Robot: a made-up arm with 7 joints.
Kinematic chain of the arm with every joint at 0, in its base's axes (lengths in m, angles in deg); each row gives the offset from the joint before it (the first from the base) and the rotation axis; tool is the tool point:
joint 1: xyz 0 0 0.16 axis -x
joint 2: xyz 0.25 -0.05 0 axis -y
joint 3: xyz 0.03 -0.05 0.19 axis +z
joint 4: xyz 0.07 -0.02 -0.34 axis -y
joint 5: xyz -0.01 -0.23 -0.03 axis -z
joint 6: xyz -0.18 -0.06 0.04 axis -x
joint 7: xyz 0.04 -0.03 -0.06 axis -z
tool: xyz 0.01 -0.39 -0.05
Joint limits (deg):
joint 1: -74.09..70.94
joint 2: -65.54..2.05
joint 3: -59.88..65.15
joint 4: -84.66..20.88
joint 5: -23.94..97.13
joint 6: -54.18..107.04
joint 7: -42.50..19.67
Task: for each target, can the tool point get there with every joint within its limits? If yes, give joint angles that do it. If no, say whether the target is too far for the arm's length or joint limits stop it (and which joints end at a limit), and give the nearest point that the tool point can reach.
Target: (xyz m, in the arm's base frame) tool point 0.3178 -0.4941 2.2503
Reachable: no: too far | nearest point 0.1822 -0.2715 1.0095 | short by 1.268 m
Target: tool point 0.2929 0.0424 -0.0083
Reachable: no: joint limits stop it (at a limit: joint 1, joint 2, joint 3, joint 5, joint 7) | nearest point 0.2903 0.1557 0.0044 | short by 0.114 m
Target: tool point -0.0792 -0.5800 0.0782
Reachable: yes | joints -49.59 -56.01 -24.19 -52.45 23.73 -26.69 7.64
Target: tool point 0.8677 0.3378 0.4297
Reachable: no: joint limits stop it (at a limit: joint 1, joint 2, joint 3, joint 4, joint 7) | nearest point 0.8223 0.2679 0.4070 | short by 0.086 m
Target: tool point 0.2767 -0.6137 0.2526
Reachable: yes | joints 24.46 -31.01 52.75 -50.75 73.47 -38.29 -24.99
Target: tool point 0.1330 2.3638 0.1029
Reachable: no: too far | nearest point 0.3336 0.7301 -0.0771 | short by 1.656 m
